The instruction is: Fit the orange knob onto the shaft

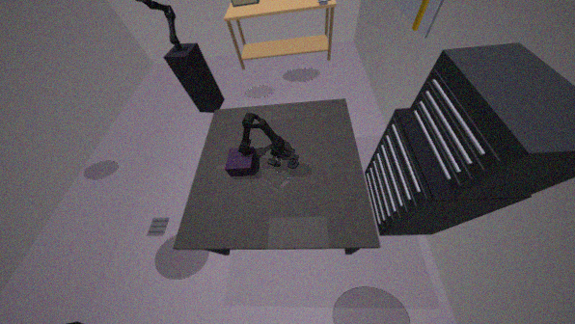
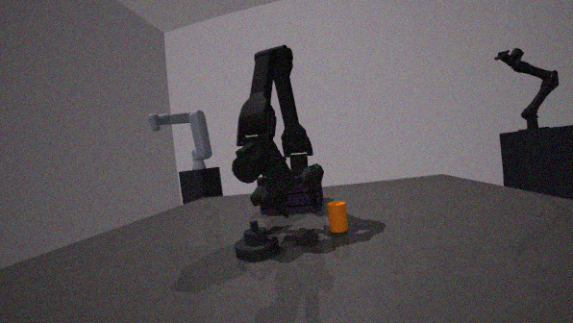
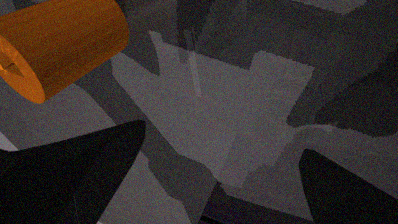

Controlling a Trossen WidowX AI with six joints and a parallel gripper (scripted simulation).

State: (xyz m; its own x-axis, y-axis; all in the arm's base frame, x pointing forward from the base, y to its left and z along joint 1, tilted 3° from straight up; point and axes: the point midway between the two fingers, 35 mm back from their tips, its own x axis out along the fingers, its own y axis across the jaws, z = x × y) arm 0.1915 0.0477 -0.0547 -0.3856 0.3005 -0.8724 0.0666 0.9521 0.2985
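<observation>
Right now the orange knob is 9 cm to the left of my gripper tip and 3 cm ahead of it. From my gripper tip the other things lie so: D-shaped shaft (16 cm ahead, 4 cm to the right).
</observation>
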